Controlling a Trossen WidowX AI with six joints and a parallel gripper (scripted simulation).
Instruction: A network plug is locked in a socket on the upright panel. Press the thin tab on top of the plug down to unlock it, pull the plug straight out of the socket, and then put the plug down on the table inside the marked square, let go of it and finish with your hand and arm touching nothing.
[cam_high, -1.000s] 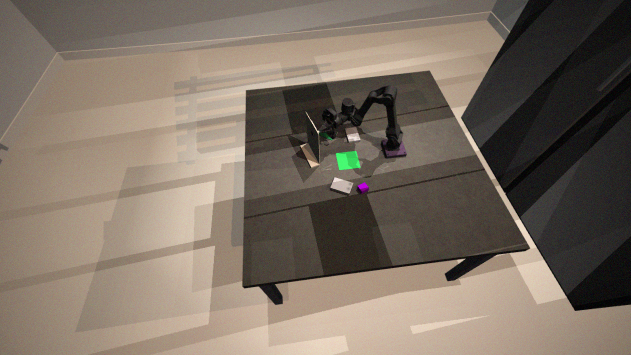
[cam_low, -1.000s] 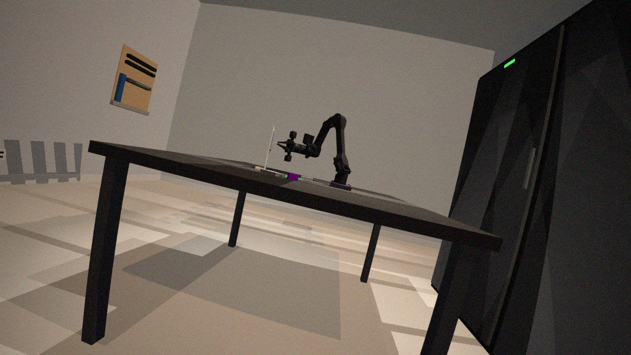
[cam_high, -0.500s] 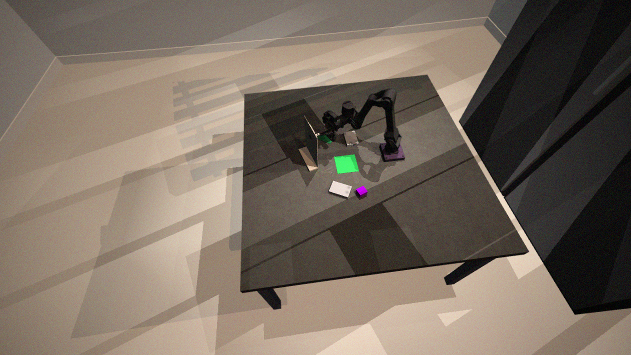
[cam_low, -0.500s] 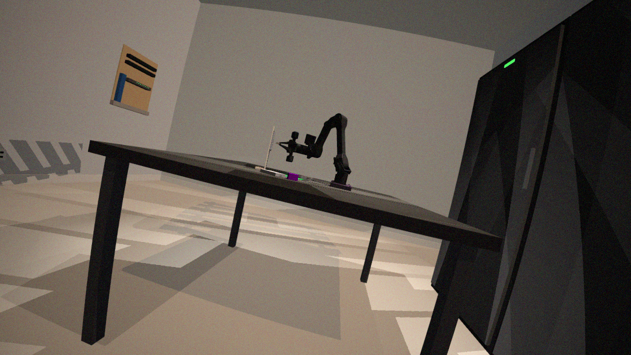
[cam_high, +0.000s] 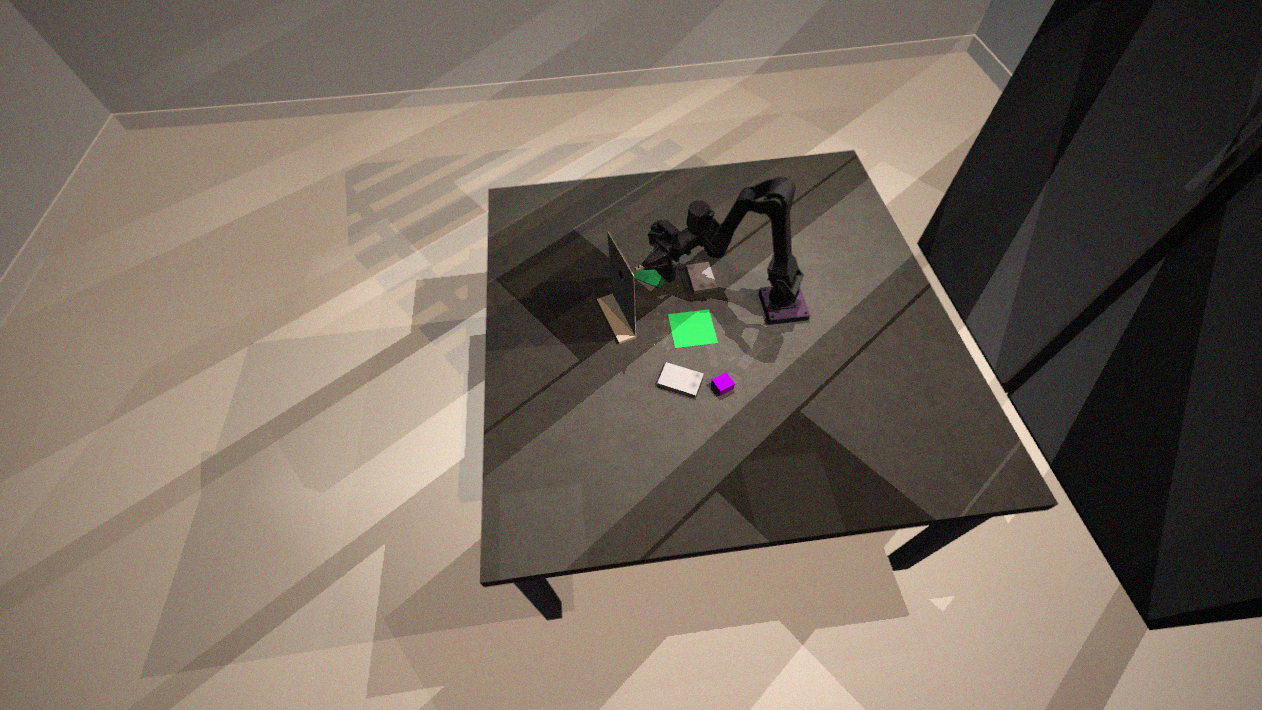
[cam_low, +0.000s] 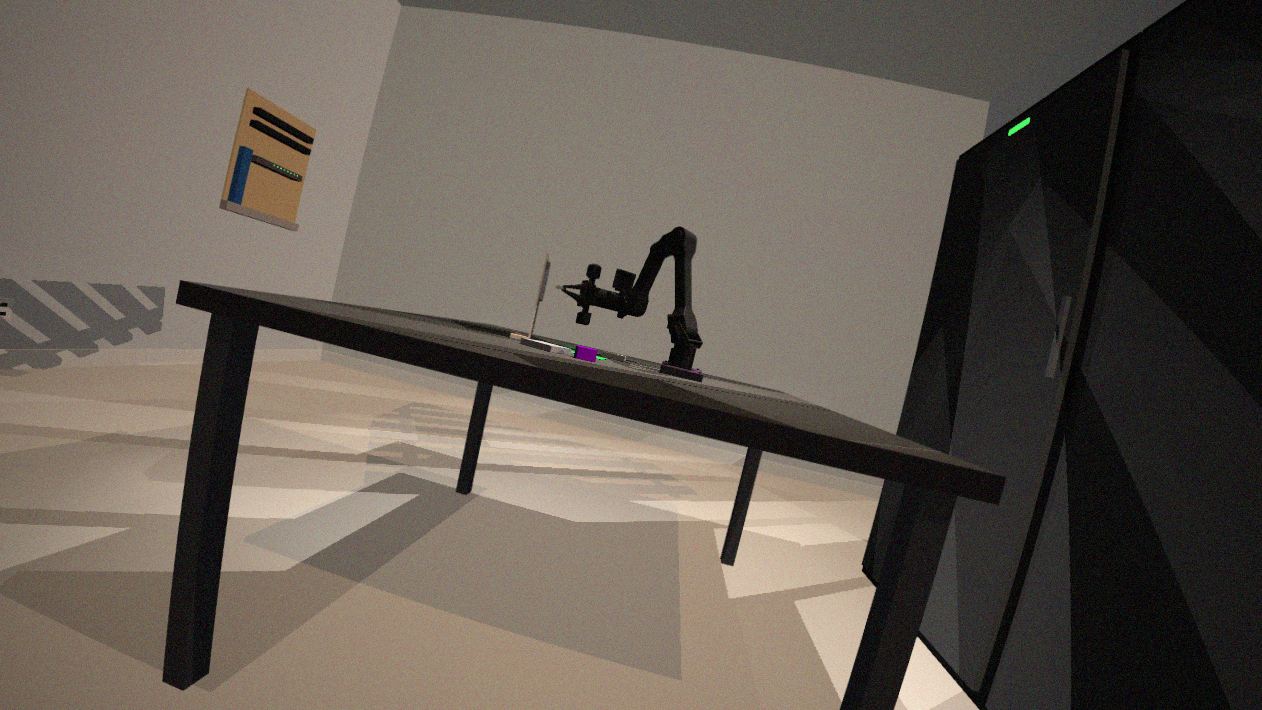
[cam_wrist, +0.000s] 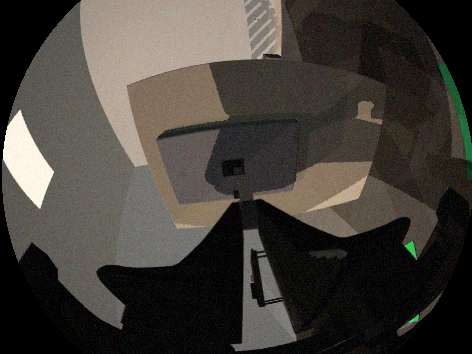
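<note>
Now: the green marked square 170 mm below my gripper tip, 130 mm behind it and 90 mm to the left of it. The rest, counted from my gripper tip: purple cube 290 mm to the left, 170 mm behind, 160 mm below; upright panel 60 mm below, 60 mm ahead, 20 mm to the left; network plug 10 mm ahead.
</note>
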